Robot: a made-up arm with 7 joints.
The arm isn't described. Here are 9 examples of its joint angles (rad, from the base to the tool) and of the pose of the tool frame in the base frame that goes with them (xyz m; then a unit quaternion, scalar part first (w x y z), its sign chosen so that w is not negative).
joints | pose
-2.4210 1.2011 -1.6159 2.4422 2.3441 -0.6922 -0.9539 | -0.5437 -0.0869 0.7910 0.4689 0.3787 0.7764 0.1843
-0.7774 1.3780 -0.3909 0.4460 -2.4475 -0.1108 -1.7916 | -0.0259 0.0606 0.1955 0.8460 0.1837 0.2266 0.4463
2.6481 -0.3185 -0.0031 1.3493 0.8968 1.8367 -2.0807 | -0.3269 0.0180 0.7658 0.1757 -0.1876 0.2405 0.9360
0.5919 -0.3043 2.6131 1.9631 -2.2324 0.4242 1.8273 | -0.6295 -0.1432 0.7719 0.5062 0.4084 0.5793 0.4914
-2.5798 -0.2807 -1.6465 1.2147 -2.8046 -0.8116 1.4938 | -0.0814 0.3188 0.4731 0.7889 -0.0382 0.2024 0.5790
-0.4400 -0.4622 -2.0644 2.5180 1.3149 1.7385 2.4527 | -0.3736 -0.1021 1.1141 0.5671 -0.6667 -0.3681 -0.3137
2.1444 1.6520 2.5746 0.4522 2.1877 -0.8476 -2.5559 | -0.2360 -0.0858 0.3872 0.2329 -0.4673 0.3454 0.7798
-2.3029 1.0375 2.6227 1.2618 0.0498 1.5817 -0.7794 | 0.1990 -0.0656 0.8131 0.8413 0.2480 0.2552 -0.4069
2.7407 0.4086 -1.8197 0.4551 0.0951 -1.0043 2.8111 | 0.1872 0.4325 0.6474 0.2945 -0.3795 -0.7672 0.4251
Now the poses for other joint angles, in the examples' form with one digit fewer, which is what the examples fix.
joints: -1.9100 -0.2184 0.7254 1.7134 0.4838 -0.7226 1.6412
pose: 0.163 -0.138 1.147 0.049 -0.991 0.101 -0.073
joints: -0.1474 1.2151 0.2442 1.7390 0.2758 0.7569 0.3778
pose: 0.677 0.052 0.123 0.047 0.036 0.455 -0.888
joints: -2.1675 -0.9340 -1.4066 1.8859 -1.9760 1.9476 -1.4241
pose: 0.030 0.725 0.635 0.784 -0.243 -0.449 0.354
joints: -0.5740 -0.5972 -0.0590 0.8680 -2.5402 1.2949 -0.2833
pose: 0.175 -0.262 0.798 0.156 -0.696 -0.506 -0.486
